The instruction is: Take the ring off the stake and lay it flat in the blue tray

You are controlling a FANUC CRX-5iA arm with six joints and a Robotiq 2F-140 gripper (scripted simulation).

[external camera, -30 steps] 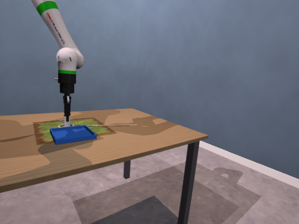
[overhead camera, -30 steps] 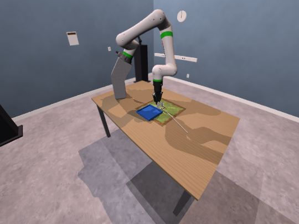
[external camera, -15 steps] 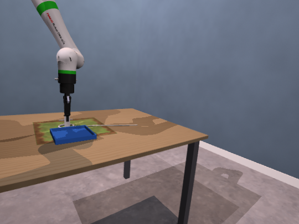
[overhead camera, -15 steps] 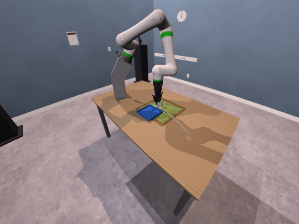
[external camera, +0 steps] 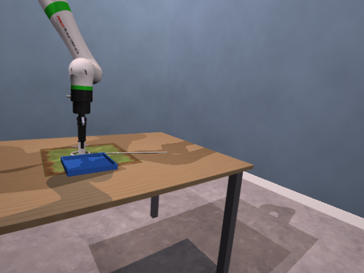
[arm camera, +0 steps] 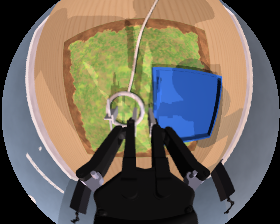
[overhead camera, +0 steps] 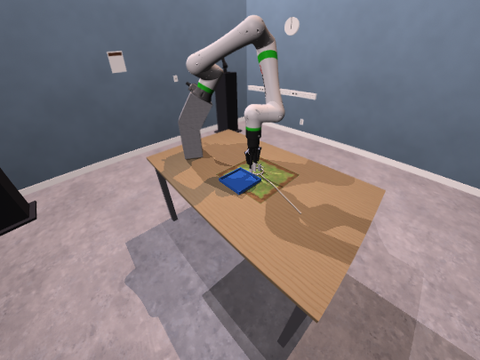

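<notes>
My hand is 60 mm above the green mat, 40 mm short of it and 10 mm to the right of it. Round my hand: blue tray (120 mm to the right, 40 mm below, 10 mm behind); then short grey stake (60 mm to the left, 20 mm below, 10 mm ahead).
</notes>
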